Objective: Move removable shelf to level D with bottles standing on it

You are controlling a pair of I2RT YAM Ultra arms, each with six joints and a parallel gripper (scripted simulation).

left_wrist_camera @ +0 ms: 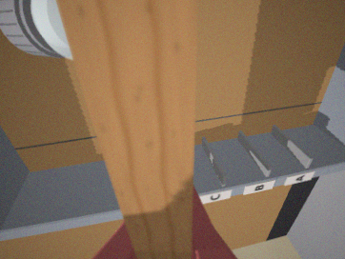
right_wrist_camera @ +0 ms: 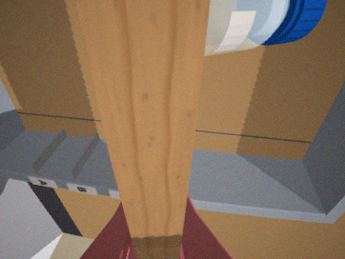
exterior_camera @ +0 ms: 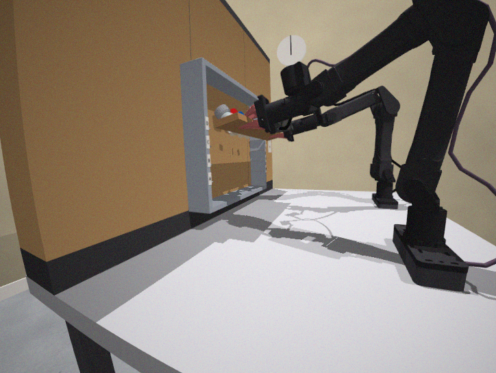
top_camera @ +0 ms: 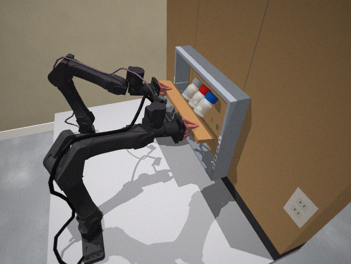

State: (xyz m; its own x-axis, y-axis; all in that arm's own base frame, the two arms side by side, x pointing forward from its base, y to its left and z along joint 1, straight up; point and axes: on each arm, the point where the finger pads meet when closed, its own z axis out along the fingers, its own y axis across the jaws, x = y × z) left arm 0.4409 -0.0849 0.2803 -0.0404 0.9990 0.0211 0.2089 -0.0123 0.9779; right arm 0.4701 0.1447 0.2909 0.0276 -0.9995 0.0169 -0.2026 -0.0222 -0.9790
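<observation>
Right now the blue-capped bottle is 90 mm to the left of my right hand, 70 mm ahead of it and 30 mm above it. From my right hand the other things lie so: wooden shelf (150 mm to the left, 10 mm behind); grey wall rack (150 mm to the left, 90 mm ahead, 40 mm below); red-capped bottle (150 mm to the left, 70 mm ahead, 30 mm above).
The grey-capped bottle lies 9 cm ahead of my left hand, 8 cm to the right of it and 3 cm above it. From my left hand the other things lie so: wooden shelf 1 cm ahead, 15 cm to the right; then grey wall rack 11 cm ahead, 14 cm to the right, 4 cm below; then red-capped bottle 9 cm ahead, 15 cm to the right, 3 cm above.
</observation>
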